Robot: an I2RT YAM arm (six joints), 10 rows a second.
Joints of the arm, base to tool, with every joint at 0 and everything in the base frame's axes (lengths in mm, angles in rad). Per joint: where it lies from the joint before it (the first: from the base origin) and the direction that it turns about. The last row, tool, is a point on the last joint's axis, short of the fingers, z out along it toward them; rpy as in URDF.
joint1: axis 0 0 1 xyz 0.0 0.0 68.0
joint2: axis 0 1 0 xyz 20.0 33.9 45.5
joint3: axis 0 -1 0 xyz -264.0 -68.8 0.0
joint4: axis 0 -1 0 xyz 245.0 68.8 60.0
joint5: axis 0 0 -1 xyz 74.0 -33.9 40.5
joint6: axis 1 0 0 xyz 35.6 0.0 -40.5
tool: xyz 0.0 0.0 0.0 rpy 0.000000 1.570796 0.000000
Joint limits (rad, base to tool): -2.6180..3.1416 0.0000..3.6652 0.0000..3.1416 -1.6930..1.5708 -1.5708..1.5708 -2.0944..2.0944
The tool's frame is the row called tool.
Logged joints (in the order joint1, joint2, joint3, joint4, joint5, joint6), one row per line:
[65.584 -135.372 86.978 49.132 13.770 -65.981]
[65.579 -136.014 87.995 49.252 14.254 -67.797]
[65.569 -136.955 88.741 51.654 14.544 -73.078]
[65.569 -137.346 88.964 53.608 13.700 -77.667]
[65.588 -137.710 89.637 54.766 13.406 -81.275]
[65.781 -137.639 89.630 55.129 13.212 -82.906]
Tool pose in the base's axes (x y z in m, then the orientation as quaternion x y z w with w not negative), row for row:
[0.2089 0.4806 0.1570 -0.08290 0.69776 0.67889 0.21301]
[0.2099 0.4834 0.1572 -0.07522 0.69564 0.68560 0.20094]
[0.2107 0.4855 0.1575 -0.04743 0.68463 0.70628 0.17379]
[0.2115 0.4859 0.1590 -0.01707 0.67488 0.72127 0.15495]
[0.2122 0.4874 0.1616 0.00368 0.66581 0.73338 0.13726]
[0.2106 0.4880 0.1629 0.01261 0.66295 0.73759 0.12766]
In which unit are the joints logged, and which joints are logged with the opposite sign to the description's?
The joints are logged in degrees. Opposite sign: joint2, joint5, joint6.
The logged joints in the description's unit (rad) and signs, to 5 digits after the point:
[1.14466 2.36269 1.51805 0.85752 -0.24033 1.15159]
[1.14457 2.37389 1.53580 0.85961 -0.24878 1.18328]
[1.14439 2.39032 1.54882 0.90153 -0.25384 1.27545]
[1.14439 2.39714 1.55271 0.93564 -0.23911 1.35554]
[1.14473 2.40349 1.56446 0.95585 -0.23398 1.41852]
[1.14810 2.40225 1.56434 0.96218 -0.23059 1.44698]

